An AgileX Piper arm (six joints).
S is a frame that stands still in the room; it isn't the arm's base.
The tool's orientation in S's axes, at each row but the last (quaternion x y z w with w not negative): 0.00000, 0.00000, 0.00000, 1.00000; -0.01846, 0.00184, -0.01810, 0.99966; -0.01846, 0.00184, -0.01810, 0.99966; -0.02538, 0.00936, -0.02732, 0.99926; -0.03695, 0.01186, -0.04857, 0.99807; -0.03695, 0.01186, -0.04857, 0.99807; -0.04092, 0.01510, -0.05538, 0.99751; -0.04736, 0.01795, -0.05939, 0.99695
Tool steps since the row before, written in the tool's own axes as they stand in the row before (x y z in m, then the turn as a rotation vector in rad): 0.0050, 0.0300, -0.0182, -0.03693, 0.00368, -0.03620; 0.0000, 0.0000, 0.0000, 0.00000, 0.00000, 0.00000; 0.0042, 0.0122, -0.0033, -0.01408, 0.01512, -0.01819; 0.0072, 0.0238, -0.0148, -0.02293, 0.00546, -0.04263; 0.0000, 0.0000, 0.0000, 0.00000, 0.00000, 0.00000; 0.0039, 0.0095, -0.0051, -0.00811, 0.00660, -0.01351; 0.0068, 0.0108, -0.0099, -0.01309, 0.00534, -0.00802; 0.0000, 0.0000, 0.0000, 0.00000, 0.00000, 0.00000
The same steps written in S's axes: 0.0050, 0.0300, -0.0182, -0.03693, 0.00368, -0.03620; 0.0000, 0.0000, 0.0000, 0.00000, 0.00000, 0.00000; 0.0046, 0.0119, -0.0038, -0.01360, 0.01494, -0.01869; 0.0082, 0.0226, -0.0161, -0.02345, 0.00457, -0.04245; 0.0000, 0.0000, 0.0000, 0.00000, 0.00000, 0.00000; 0.0047, 0.0087, -0.0059, -0.00780, 0.00636, -0.01380; 0.0076, 0.0091, -0.0109, -0.01270, 0.00611, -0.00810; 0.0000, 0.0000, 0.0000, 0.00000, 0.00000, 0.00000
